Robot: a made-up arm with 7 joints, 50 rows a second.
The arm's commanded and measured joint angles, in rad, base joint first. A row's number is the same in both.
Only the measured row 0 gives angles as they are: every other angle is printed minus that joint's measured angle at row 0.
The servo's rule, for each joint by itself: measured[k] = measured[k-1] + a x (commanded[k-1-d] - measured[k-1]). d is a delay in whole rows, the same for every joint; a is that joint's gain. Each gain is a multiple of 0.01, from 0.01 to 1. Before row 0 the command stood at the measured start. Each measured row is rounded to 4 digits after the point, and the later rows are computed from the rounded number. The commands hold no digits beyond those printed.
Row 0, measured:
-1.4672, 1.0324, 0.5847, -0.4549, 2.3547, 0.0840, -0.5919
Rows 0 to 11, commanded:
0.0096, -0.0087, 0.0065, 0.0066, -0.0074, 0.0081, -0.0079
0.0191, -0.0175, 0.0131, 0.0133, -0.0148, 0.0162, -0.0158
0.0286, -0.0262, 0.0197, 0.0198, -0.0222, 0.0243, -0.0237
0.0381, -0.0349, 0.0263, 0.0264, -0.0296, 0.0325, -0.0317
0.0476, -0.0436, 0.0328, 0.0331, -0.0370, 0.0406, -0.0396
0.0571, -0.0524, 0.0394, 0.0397, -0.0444, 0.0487, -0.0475
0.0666, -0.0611, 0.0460, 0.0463, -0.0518, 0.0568, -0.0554
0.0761, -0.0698, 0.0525, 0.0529, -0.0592, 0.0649, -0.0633
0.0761, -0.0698, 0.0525, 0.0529, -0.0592, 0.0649, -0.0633
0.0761, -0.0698, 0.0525, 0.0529, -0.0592, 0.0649, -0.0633
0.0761, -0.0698, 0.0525, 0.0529, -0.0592, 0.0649, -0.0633
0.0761, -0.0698, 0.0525, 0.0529, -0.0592, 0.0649, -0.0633
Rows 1 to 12, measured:
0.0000, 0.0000, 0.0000, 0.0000, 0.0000, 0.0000, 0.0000
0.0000, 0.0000, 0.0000, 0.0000, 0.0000, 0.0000, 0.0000
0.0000, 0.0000, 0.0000, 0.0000, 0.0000, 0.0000, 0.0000
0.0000, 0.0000, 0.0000, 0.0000, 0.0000, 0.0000, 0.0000
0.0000, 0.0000, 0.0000, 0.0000, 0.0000, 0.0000, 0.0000
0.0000, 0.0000, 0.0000, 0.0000, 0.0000, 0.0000, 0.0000
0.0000, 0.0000, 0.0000, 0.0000, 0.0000, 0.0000, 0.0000
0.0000, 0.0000, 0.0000, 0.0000, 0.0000, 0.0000, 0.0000
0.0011, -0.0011, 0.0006, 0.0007, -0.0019, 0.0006, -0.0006
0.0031, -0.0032, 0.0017, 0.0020, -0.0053, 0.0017, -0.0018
0.0059, -0.0062, 0.0033, 0.0038, -0.0097, 0.0033, -0.0036
0.0094, -0.0099, 0.0054, 0.0061, -0.0149, 0.0053, -0.0058
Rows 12 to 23, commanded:
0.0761, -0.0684, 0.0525, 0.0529, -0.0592, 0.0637, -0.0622
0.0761, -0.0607, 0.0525, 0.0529, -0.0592, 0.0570, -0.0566
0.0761, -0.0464, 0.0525, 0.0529, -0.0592, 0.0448, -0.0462
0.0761, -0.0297, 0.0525, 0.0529, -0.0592, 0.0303, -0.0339
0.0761, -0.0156, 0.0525, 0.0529, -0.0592, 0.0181, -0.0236
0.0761, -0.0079, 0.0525, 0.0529, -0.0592, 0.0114, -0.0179
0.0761, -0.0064, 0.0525, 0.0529, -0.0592, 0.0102, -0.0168
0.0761, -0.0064, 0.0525, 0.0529, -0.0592, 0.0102, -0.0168
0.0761, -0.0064, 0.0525, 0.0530, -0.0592, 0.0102, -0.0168
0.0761, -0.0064, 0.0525, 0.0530, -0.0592, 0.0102, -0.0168
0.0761, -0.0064, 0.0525, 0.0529, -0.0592, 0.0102, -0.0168
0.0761, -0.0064, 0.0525, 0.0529, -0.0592, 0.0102, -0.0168
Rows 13 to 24, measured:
0.0136, -0.0143, 0.0079, 0.0088, -0.0206, 0.0078, -0.0085
0.0184, -0.0193, 0.0107, 0.0119, -0.0268, 0.0107, -0.0116
0.0237, -0.0247, 0.0139, 0.0153, -0.0333, 0.0139, -0.0151
0.0295, -0.0306, 0.0174, 0.0191, -0.0400, 0.0175, -0.0190
0.0346, -0.0357, 0.0206, 0.0225, -0.0450, 0.0208, -0.0225
0.0392, -0.0401, 0.0235, 0.0255, -0.0487, 0.0239, -0.0258
0.0433, -0.0440, 0.0261, 0.0282, -0.0514, 0.0268, -0.0288
0.0469, -0.0474, 0.0285, 0.0307, -0.0534, 0.0295, -0.0316
0.0501, -0.0501, 0.0307, 0.0329, -0.0549, 0.0319, -0.0340
0.0530, -0.0515, 0.0327, 0.0349, -0.0560, 0.0337, -0.0358
0.0555, -0.0508, 0.0345, 0.0367, -0.0568, 0.0345, -0.0366
0.0578, -0.0481, 0.0361, 0.0383, -0.0574, 0.0342, -0.0364

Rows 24 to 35, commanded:
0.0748, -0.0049, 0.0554, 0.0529, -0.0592, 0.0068, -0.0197
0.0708, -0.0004, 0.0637, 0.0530, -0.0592, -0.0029, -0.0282
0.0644, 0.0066, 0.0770, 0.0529, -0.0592, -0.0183, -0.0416
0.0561, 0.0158, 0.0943, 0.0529, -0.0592, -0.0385, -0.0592
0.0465, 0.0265, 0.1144, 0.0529, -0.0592, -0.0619, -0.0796
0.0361, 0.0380, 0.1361, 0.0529, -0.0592, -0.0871, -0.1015
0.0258, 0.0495, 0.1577, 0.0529, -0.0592, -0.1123, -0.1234
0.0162, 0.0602, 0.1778, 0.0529, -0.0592, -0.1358, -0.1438
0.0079, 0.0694, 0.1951, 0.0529, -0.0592, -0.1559, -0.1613
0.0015, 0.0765, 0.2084, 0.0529, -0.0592, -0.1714, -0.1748
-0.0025, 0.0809, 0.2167, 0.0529, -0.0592, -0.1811, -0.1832
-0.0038, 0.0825, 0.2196, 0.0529, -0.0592, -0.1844, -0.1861
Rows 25 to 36, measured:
0.0598, -0.0439, 0.0376, 0.0398, -0.0579, 0.0331, -0.0354
0.0616, -0.0392, 0.0389, 0.0411, -0.0582, 0.0316, -0.0340
0.0632, -0.0349, 0.0401, 0.0423, -0.0585, 0.0301, -0.0326
0.0646, -0.0312, 0.0412, 0.0434, -0.0587, 0.0287, -0.0313
0.0659, -0.0280, 0.0422, 0.0444, -0.0588, 0.0274, -0.0301
0.0670, -0.0252, 0.0431, 0.0453, -0.0589, 0.0262, -0.0290
0.0680, -0.0228, 0.0439, 0.0461, -0.0590, 0.0251, -0.0280
0.0689, -0.0207, 0.0447, 0.0468, -0.0591, 0.0241, -0.0271
0.0695, -0.0186, 0.0457, 0.0474, -0.0591, 0.0229, -0.0265
0.0696, -0.0162, 0.0473, 0.0480, -0.0591, 0.0211, -0.0266
0.0690, -0.0132, 0.0500, 0.0485, -0.0591, 0.0183, -0.0278
0.0676, -0.0094, 0.0540, 0.0489, -0.0591, 0.0143, -0.0303

